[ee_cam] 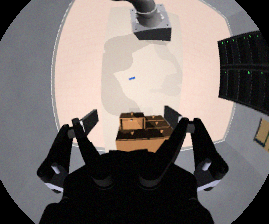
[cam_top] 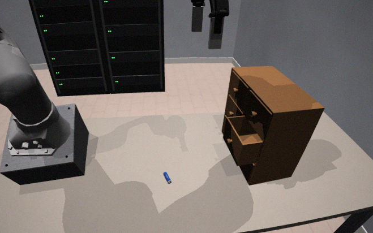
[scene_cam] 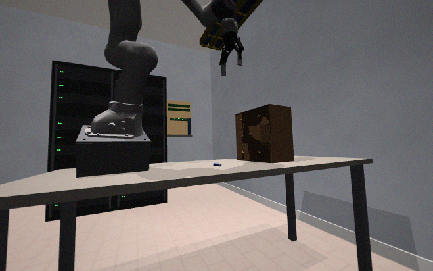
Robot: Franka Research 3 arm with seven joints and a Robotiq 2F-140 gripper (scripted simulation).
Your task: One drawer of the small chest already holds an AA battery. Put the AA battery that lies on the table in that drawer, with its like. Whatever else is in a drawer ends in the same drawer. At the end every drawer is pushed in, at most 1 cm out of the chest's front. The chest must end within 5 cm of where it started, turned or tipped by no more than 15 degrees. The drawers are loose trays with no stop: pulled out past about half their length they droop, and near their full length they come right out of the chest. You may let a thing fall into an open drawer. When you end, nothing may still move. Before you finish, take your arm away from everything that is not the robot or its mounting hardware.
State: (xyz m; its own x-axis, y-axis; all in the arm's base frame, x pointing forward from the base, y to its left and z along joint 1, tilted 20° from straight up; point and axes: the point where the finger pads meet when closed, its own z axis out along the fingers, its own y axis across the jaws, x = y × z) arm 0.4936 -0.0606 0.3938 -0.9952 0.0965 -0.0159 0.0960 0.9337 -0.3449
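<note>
My gripper is now 52 cm above the blue AA battery, 10 cm past it and 2 cm to the right of it.
</note>
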